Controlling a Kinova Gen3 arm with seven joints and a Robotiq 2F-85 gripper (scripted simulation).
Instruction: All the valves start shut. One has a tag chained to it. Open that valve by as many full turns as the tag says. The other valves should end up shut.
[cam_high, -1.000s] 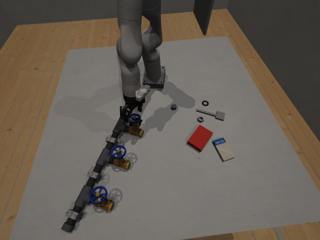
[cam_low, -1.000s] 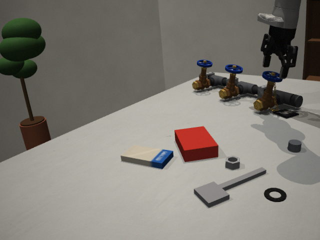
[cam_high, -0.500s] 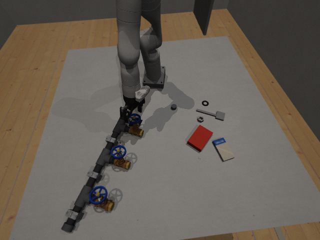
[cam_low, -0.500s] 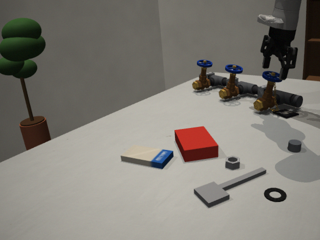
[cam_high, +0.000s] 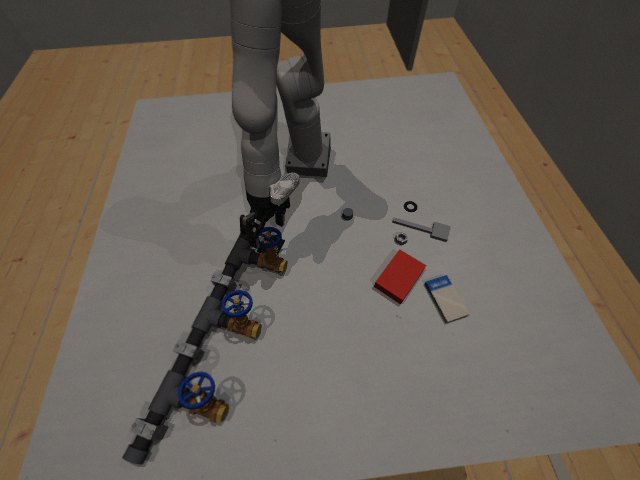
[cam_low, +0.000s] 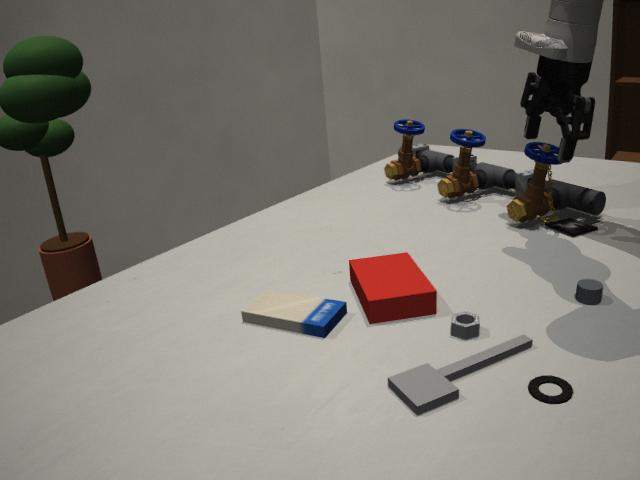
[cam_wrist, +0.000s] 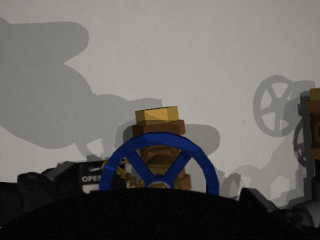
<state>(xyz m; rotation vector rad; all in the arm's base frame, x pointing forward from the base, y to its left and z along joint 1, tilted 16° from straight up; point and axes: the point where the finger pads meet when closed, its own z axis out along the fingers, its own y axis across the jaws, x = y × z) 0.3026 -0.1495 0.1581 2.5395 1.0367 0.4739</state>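
My gripper is now 13 cm above the black tag and 4 cm past it. Round my hand: red block (31 cm to the left, 13 cm ahead, 12 cm below); then small grey cylinder (23 cm to the left, 12 cm below, 10 cm behind); then grey paddle-shaped tool (44 cm to the left, 13 cm below).
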